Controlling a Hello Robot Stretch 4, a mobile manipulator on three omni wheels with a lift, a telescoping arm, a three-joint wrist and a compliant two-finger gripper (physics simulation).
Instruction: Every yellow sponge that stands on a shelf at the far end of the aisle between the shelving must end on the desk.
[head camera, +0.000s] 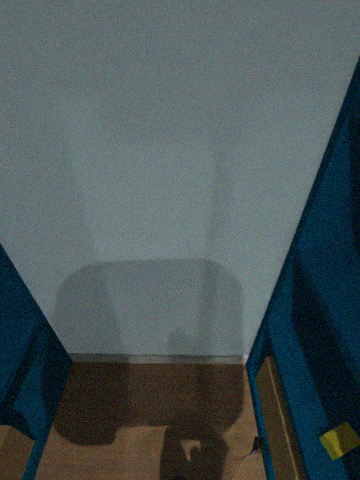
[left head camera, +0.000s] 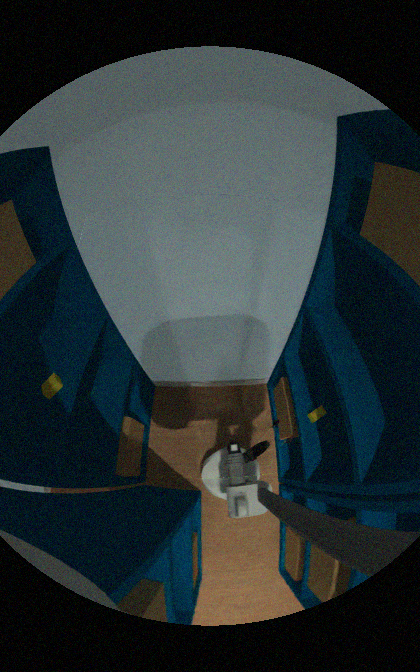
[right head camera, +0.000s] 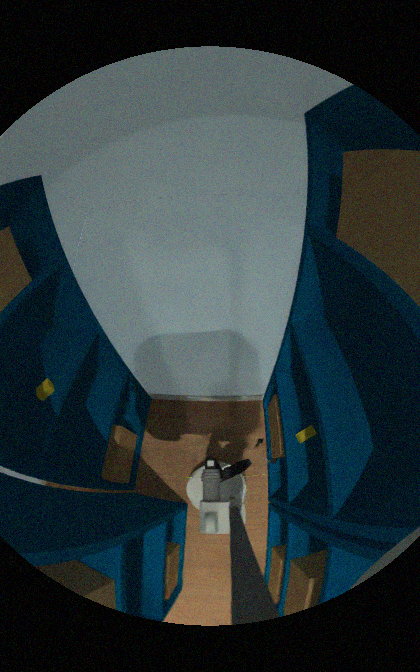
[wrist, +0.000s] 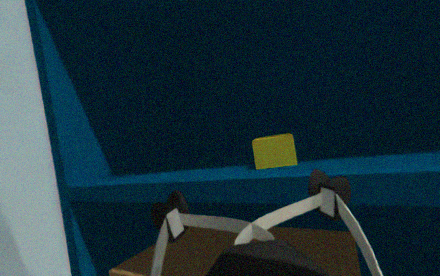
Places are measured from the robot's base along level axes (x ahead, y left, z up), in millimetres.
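Pixels of known places: gripper, fingertip midpoint: (head camera: 279, 461) (wrist: 247, 196).
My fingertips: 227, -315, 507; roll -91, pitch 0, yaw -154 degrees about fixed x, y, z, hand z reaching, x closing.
Behind a point stands the place of what it marks, as x, y, z.
A yellow sponge (head camera: 340, 441) {259, -512, 551} (left head camera: 316, 414) (right head camera: 305, 434) (wrist: 275, 151) {248, -477, 530} stands on a blue shelf board (wrist: 380, 164) {117, -442, 506} of the right shelving, near its front edge. A second yellow sponge (left head camera: 52, 385) (right head camera: 45, 389) stands on a shelf of the left shelving. My gripper (wrist: 247, 196) {228, -315, 507} is open, its two dark fingertips wide apart with no object between them. In the wrist view it is in front of the right shelving, with the right-hand sponge beyond and above the fingertips, not touching them. The desk does not show in these views.
A brown box (wrist: 310, 247) {256, -619, 319} (left head camera: 286, 409) (right head camera: 275, 427) sits on a lower right shelf, and another brown box (left head camera: 131, 446) (right head camera: 119, 455) is low on the left. The pale end wall (head camera: 160, 200) {799, 32, 1116} closes the narrow aisle. Blue shelving stands close on both sides.
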